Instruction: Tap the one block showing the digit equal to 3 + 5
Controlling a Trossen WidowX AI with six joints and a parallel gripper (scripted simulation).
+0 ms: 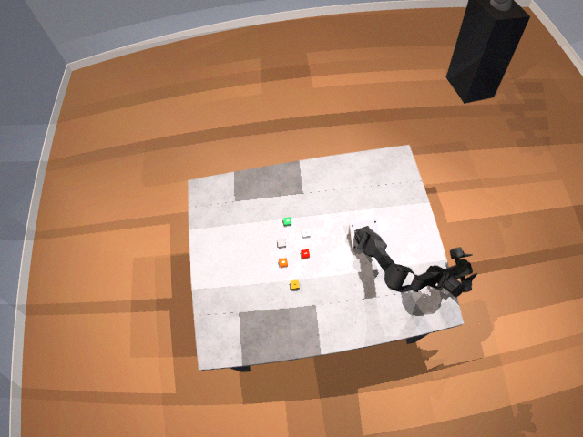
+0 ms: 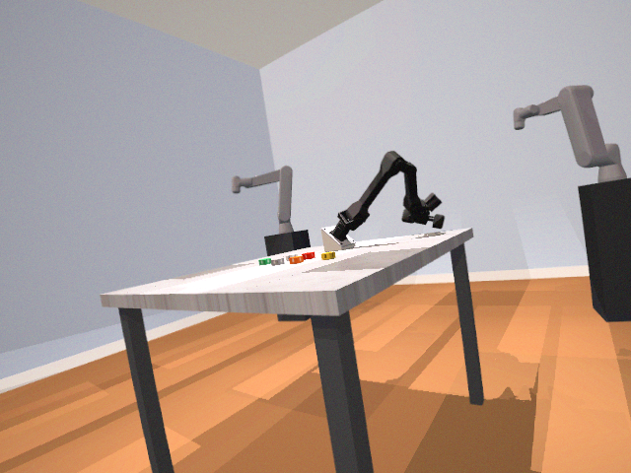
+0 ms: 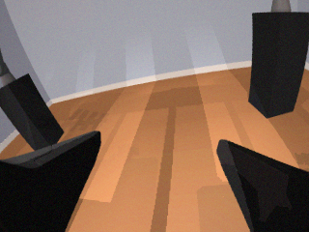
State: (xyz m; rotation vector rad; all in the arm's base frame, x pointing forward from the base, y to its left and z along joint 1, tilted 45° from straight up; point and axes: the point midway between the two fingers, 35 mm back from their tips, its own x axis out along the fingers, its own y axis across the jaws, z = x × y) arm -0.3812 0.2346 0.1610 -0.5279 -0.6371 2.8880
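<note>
My gripper tip is now 76 cm short of the orange block, 28 cm to the left of it and 4 cm above it. From my gripper tip the other things lie so: yellow block (75 cm ahead, 17 cm to the right, 4 cm below); white block (64 cm ahead, 38 cm to the right, 4 cm below); red block (67 cm ahead, 29 cm to the right, 4 cm below).
</note>
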